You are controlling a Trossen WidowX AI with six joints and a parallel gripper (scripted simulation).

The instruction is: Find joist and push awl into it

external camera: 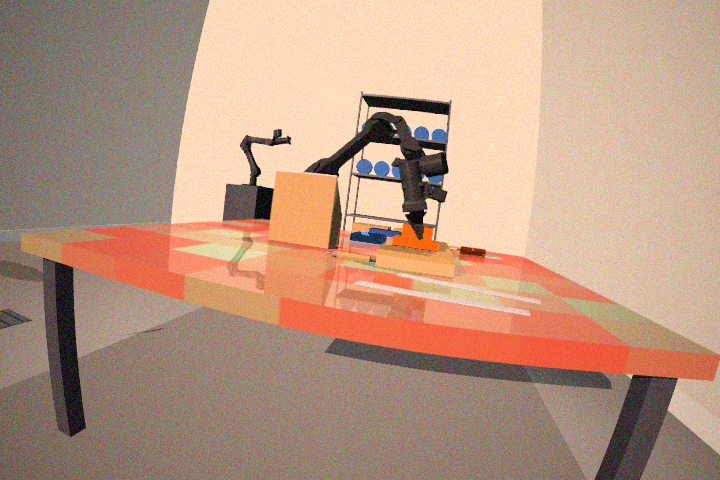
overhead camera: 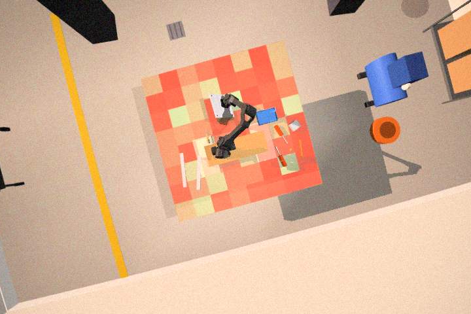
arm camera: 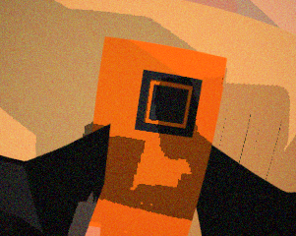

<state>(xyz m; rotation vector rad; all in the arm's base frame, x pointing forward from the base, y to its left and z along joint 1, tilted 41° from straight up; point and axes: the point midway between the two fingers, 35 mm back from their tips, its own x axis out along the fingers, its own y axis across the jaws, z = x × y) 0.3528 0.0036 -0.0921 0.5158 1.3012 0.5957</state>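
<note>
Right now the blue tray is 400 mm to the left of my gripper tip, 250 mm behind it and 50 mm below it. From my gripper tip the other things lie so: orange stud finder: 20 mm above, 10 mm ahead; grey block: 620 mm to the left, 130 mm behind, 50 mm below; awl: 170 mm behind, 140 mm to the right, 60 mm below.
</note>
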